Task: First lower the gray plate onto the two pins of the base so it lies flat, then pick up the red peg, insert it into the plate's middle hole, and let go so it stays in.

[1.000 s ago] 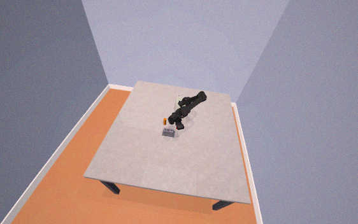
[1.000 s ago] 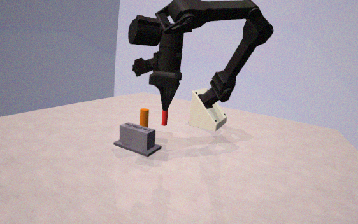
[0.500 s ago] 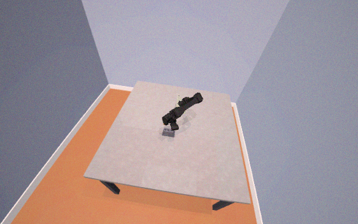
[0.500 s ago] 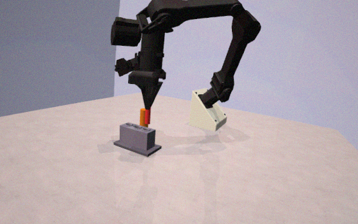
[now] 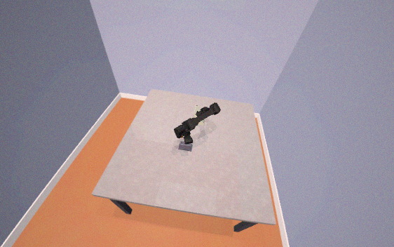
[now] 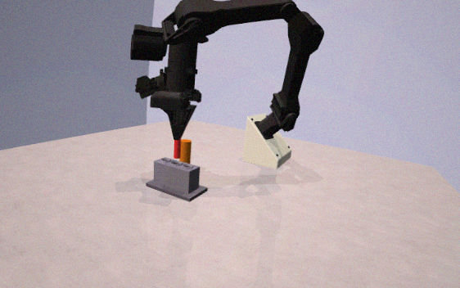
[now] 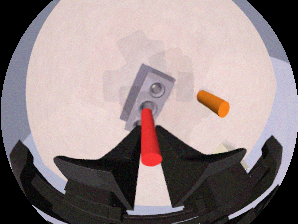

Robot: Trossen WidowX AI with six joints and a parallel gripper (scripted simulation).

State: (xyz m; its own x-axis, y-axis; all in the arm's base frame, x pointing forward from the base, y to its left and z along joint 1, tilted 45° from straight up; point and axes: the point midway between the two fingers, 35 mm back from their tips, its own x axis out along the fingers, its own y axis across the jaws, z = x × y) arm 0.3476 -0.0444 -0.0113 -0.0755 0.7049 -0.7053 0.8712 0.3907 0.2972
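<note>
Now: the red peg right at my gripper tip. From my gripper tip the other things lie so: gray plate 70 mm below; then orange cylinder 110 mm behind, 70 mm to the right, 70 mm below; then dark base 100 mm below.
</note>
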